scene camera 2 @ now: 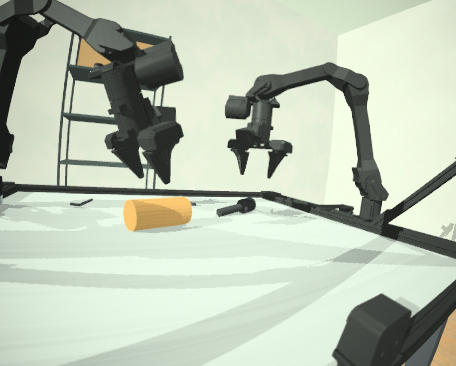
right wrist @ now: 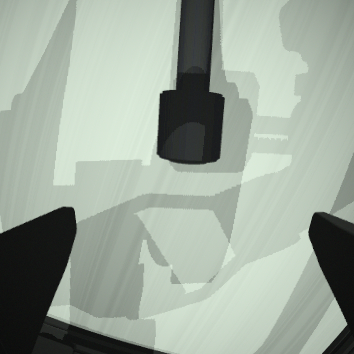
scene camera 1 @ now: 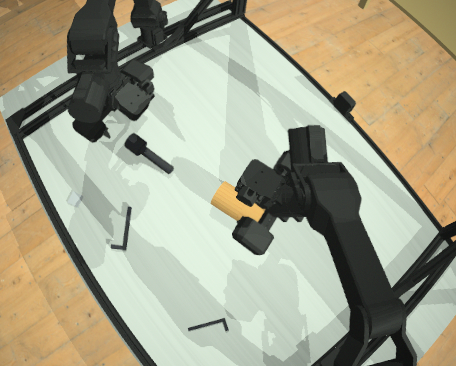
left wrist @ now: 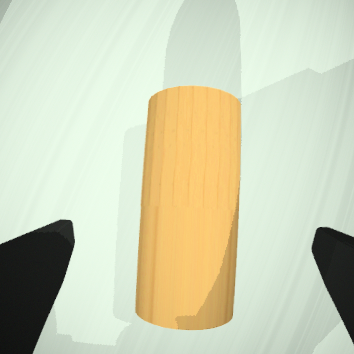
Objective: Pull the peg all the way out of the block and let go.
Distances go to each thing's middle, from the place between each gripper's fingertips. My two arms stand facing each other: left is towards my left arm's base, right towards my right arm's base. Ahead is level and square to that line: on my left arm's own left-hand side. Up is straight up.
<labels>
Right now the wooden cylinder block (scene camera 2: pixel 139 214) is 60 mm below my left hand, 10 mm to the right of it and 10 mm ahead of it. Round my left hand: black peg (right wrist: pixel 189 129): 200 mm to the right, 160 mm ahead, 70 mm below.
Right now the black peg is 80 mm below my right hand, 50 mm to the left of it and 30 mm behind it. From my right hand the other things lie so: wooden cylinder block 240 mm to the left, 180 mm behind, 70 mm below.
</labels>
